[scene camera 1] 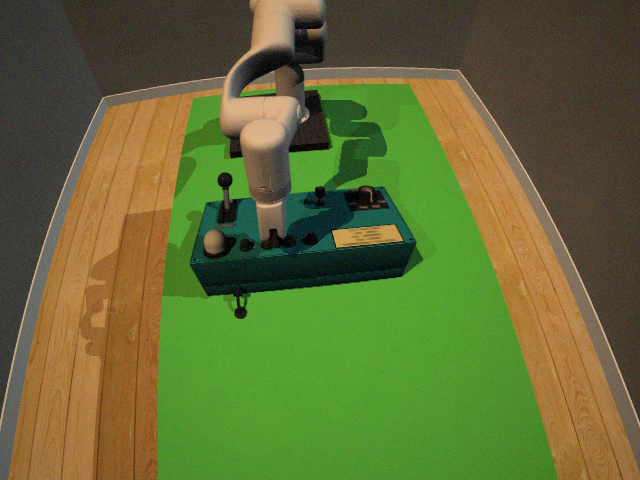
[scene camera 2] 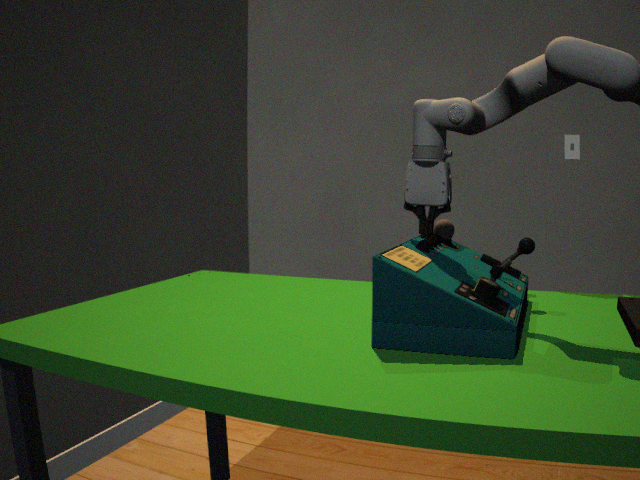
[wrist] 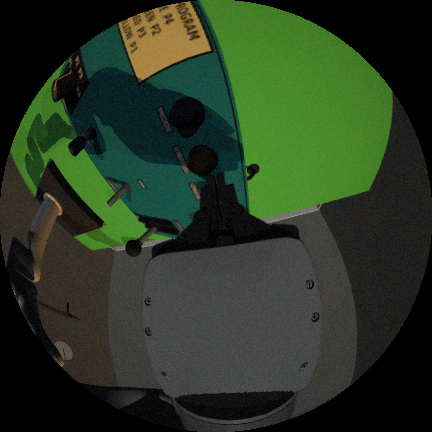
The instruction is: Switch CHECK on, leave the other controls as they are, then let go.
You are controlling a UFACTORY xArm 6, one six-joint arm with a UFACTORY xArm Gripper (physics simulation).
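Where they show: gripper, between the fingertips: (scene camera 1: 278, 242) (scene camera 2: 425, 237) (wrist: 216, 184); arm's base, origin of its link: (wrist: 52, 202).
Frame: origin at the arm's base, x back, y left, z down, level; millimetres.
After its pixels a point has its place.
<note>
The teal control box (scene camera 1: 305, 266) @(x -647, y -3, z -80 mm) (scene camera 2: 439, 315) @(x -520, y 242, z -40 mm) (wrist: 165, 197) @(x -533, y -98, z -90 mm) stands on the table with a row of dark round knobs along its high edge. My gripper (scene camera 1: 273, 236) @(x -617, y -57, z -140 mm) (scene camera 2: 425, 233) @(x -617, y -57, z -140 mm) (wrist: 216, 184) @(x -617, y -57, z -140 mm) is shut and empty, pointing down. Its fingertips are low over the row, at the second knob (scene camera 1: 266, 242) @(x -614, y -83, z -141 mm) from the left in the first scene view, which they partly hide; contact cannot be made out. One dark knob (scene camera 1: 289, 240) @(x -614, y -33, z -140 mm) (wrist: 202, 160) @(x -611, y -28, z -140 mm) is close beside the fingertips, and another (scene camera 1: 310, 238) @(x -613, y 12, z -140 mm) (wrist: 187, 115) @(x -611, y 14, z -142 mm) is farther along. I cannot read the word CHECK on any label, nor tell that control's state.
A pale dome (scene camera 1: 214, 241) @(x -618, y -192, z -166 mm) (scene camera 2: 444, 227) @(x -598, y -172, z -154 mm) and a dark knob (scene camera 1: 246, 244) @(x -615, y -127, z -140 mm) are left of the gripper in the first scene view. A ball-topped lever (scene camera 1: 224, 180) @(x -411, y -188, z -129 mm) (scene camera 2: 526, 245) @(x -397, y -170, z -119 mm), a small toggle (scene camera 1: 320, 194) @(x -455, y 51, z -95 mm) and a rotary selector (scene camera 1: 366, 194) @(x -464, y 167, z -94 mm) stand behind. A hooked lever (scene camera 1: 239, 312) @(x -704, y -171, z 21 mm) sticks out in front.
</note>
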